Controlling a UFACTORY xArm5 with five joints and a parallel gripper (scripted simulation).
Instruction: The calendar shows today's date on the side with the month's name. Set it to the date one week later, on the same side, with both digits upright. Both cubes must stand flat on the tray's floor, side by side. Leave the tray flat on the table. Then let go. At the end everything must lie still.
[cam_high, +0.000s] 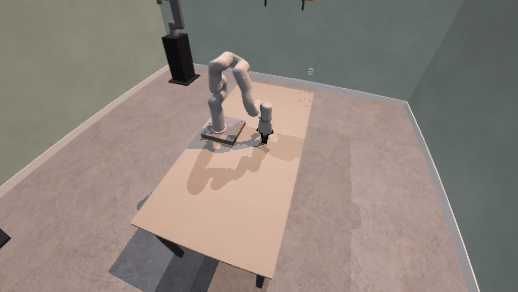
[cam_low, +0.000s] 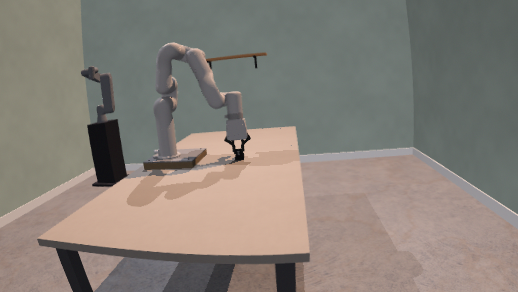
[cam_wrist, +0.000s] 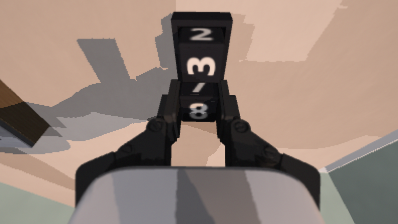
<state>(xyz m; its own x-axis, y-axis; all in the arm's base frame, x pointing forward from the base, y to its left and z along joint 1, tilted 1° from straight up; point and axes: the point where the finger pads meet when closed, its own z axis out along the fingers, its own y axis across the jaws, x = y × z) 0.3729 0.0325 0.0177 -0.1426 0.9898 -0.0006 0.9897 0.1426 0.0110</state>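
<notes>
The black cube lies 10 mm below my hand. The rest, counted from my hand: black calendar tray: 20 mm to the left, 40 mm below.
</notes>
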